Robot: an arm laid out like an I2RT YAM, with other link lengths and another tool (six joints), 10 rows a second.
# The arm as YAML. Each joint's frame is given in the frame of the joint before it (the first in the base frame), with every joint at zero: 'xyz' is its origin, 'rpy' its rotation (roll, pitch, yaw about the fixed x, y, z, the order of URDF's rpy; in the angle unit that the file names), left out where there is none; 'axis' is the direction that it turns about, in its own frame. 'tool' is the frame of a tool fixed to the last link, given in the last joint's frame.
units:
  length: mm
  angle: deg
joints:
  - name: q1
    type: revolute
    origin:
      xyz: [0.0, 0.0, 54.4]
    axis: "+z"
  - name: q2
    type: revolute
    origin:
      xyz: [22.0, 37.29, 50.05]
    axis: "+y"
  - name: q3
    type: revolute
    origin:
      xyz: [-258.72, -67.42, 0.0]
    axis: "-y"
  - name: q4
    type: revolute
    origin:
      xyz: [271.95, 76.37, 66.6]
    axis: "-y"
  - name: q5
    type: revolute
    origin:
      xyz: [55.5, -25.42, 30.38]
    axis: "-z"
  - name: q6
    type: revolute
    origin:
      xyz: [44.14, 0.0, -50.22]
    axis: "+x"
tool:
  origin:
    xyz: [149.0, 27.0, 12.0]
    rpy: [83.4, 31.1, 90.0]
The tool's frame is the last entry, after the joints.
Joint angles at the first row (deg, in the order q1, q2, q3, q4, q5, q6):
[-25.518, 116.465, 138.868, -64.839, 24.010, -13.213]
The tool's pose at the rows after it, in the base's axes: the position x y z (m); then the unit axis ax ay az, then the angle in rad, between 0 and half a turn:
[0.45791 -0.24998 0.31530 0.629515 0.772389 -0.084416 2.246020]
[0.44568 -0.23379 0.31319 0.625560 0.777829 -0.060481 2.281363]
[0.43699 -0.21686 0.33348 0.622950 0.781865 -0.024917 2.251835]
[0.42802 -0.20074 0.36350 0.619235 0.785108 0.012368 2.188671]
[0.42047 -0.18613 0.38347 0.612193 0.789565 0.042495 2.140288]
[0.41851 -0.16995 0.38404 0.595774 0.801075 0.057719 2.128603]
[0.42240 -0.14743 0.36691 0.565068 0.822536 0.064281 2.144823]
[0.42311 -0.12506 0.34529 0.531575 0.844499 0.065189 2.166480]
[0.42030 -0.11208 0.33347 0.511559 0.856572 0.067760 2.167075]
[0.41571 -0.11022 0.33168 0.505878 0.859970 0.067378 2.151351]
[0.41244 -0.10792 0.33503 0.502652 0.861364 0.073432 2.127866]
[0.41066 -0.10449 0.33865 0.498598 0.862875 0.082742 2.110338]
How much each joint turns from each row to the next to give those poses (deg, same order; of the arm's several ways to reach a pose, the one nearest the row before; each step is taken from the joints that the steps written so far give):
[0.000, -2.184, -3.801, -1.246, -0.896, 0.328]
[0.022, -3.565, -4.003, -1.420, -2.776, 0.634]
[0.043, -3.913, -1.443, -0.327, -3.345, 0.437]
[0.000, -4.262, -0.787, 0.699, -3.169, 0.218]
[0.175, -3.932, -2.159, 1.484, -2.513, 0.045]
[1.291, -3.236, -4.354, 2.079, -1.049, -0.568]
[2.796, -3.104, -7.059, 3.234, -0.066, -1.378]
[2.863, -3.213, -7.560, 3.256, 0.305, -1.749]
[1.488, -2.864, -5.533, 2.777, -0.020, -1.157]
[0.044, -2.141, -3.037, 1.857, -0.022, -0.743]
[-0.044, -1.837, -1.946, 1.596, -0.459, -0.306]
[0.000, -1.288, -1.180, 1.093, -0.808, -0.153]

